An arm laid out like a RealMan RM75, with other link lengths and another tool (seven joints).
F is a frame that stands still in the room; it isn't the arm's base.
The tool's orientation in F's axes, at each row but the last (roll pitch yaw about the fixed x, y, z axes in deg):
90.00, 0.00, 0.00
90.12, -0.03, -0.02
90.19, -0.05, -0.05
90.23, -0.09, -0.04
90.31, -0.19, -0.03
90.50, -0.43, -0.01
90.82, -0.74, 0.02
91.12, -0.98, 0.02
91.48, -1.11, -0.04
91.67, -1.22, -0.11
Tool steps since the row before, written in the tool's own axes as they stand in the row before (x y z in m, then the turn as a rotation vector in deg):
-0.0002, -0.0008, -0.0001, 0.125, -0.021, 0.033
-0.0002, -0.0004, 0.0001, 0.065, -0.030, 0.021
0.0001, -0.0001, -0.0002, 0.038, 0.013, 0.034
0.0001, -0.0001, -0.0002, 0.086, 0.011, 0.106
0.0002, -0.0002, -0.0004, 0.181, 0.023, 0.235
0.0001, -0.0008, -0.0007, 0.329, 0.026, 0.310
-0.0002, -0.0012, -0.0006, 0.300, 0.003, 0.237
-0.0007, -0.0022, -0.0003, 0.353, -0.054, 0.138
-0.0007, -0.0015, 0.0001, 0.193, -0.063, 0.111
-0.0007, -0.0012, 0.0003, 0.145, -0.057, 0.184
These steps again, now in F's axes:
-0.0002, 0.0001, -0.0008, 0.125, -0.033, -0.021
-0.0002, -0.0001, -0.0004, 0.065, -0.021, -0.030
0.0001, 0.0002, -0.0001, 0.038, -0.034, 0.013
0.0001, 0.0002, -0.0001, 0.086, -0.106, 0.011
0.0002, 0.0004, -0.0002, 0.181, -0.235, 0.022
0.0001, 0.0007, -0.0008, 0.329, -0.310, 0.026
-0.0002, 0.0006, -0.0012, 0.300, -0.237, 0.003
-0.0007, 0.0003, -0.0022, 0.354, -0.137, -0.051
-0.0007, -0.0001, -0.0015, 0.194, -0.109, -0.062
-0.0007, -0.0003, -0.0012, 0.146, -0.183, -0.059

